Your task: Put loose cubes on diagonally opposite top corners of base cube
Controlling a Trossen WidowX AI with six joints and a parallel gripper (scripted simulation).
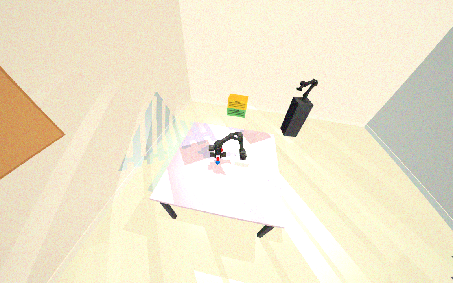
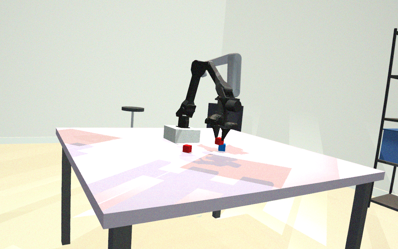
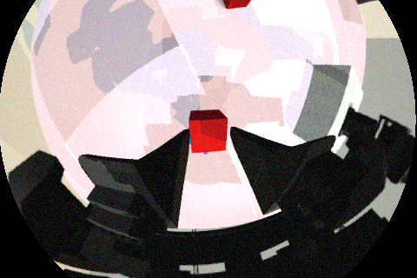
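The blue cube is 20 mm to the left of my gripper tip and 40 mm below it.
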